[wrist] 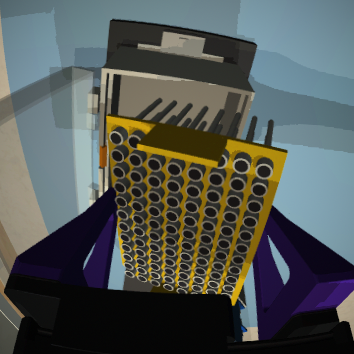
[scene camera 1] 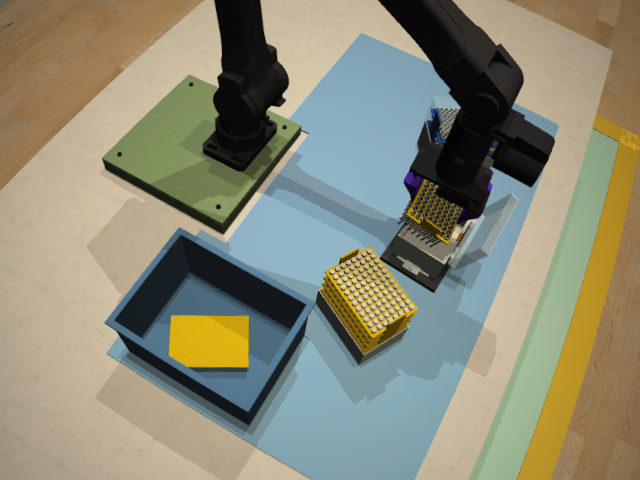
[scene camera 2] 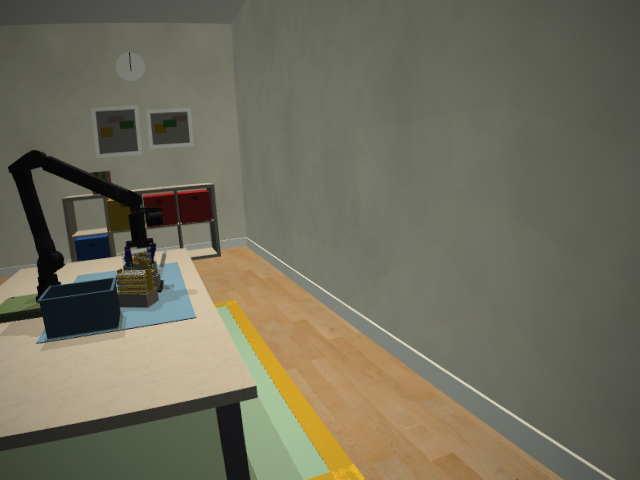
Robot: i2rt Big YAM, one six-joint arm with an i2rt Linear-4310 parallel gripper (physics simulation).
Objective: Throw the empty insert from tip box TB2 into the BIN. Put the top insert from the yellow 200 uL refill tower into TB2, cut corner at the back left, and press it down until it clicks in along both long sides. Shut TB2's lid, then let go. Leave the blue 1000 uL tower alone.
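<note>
My gripper point(scene camera 1: 443, 198) point(scene camera 2: 140, 256) point(wrist: 184, 197) is shut on a yellow insert point(scene camera 1: 433, 206) point(wrist: 182, 207) full of tips, its purple fingers at the long sides. The insert is tilted above TB2 point(scene camera 1: 421, 253) point(wrist: 175, 77), tips down. In the wrist view some tips overlap TB2's opening and some show past its right wall; their depth is unclear. TB2's clear lid point(scene camera 1: 497, 227) point(wrist: 82, 125) stands open. The yellow refill tower point(scene camera 1: 369, 294) point(scene camera 2: 133, 284) stands beside TB2. Another yellow insert point(scene camera 1: 209, 341) lies in the BIN point(scene camera 1: 178, 361) point(scene camera 2: 82, 315). The held insert's cut corner is unclear.
The blue tower point(scene camera 1: 436, 126) stands close behind TB2, partly hidden by the arm; a bit of blue shows at the wrist view's bottom. The arm's base point(scene camera 1: 240, 144) stands on a green board point(scene camera 1: 149, 139) point(scene camera 2: 18, 305). The blue mat point(scene camera 1: 361, 439) lies under the boxes.
</note>
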